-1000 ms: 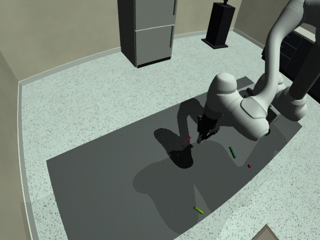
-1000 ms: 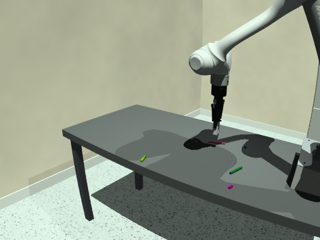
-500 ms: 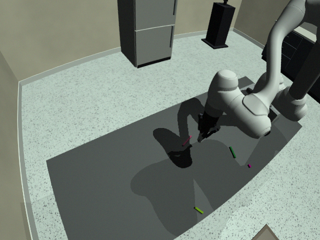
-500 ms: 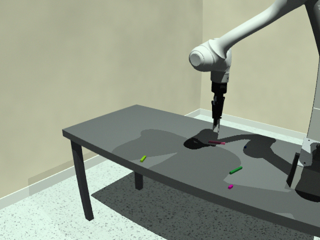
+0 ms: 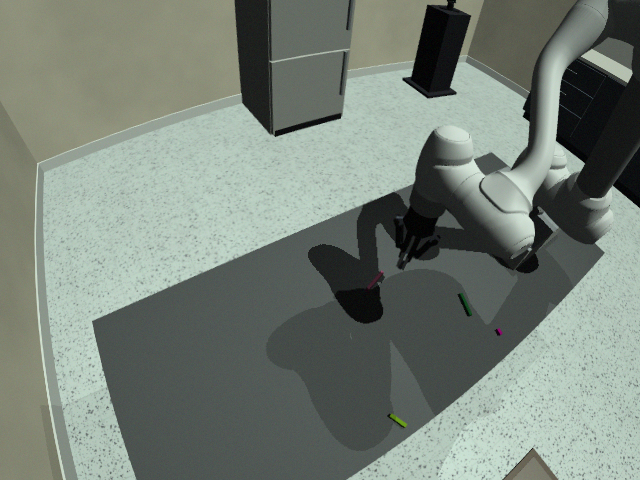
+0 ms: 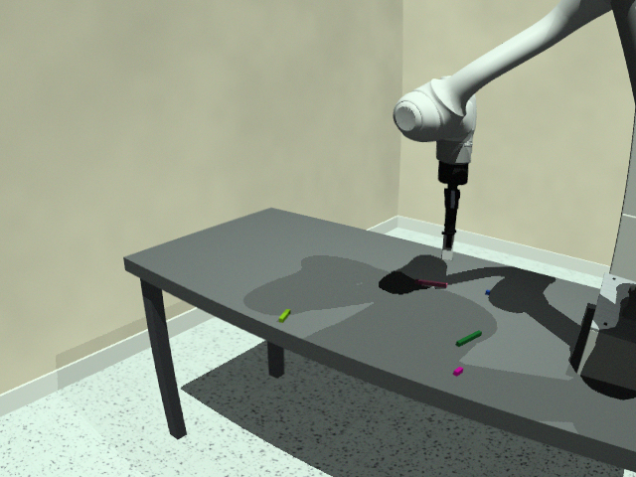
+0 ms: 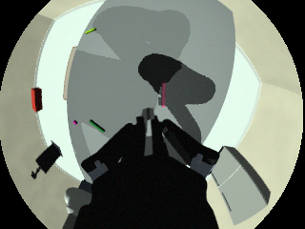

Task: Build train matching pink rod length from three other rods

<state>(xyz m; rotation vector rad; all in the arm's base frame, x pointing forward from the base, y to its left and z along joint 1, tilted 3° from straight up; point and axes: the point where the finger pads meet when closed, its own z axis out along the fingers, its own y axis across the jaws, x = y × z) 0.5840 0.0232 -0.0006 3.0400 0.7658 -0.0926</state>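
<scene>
The blue rod lies 13 cm below my hand, 10 cm behind it and 8 cm to the right of it. Round my hand: pink rod (13 cm below, 5 cm ahead, 3 cm to the right); then grey rod (3 cm below); then green rod (17 cm to the left, 17 cm behind, 13 cm below).
</scene>
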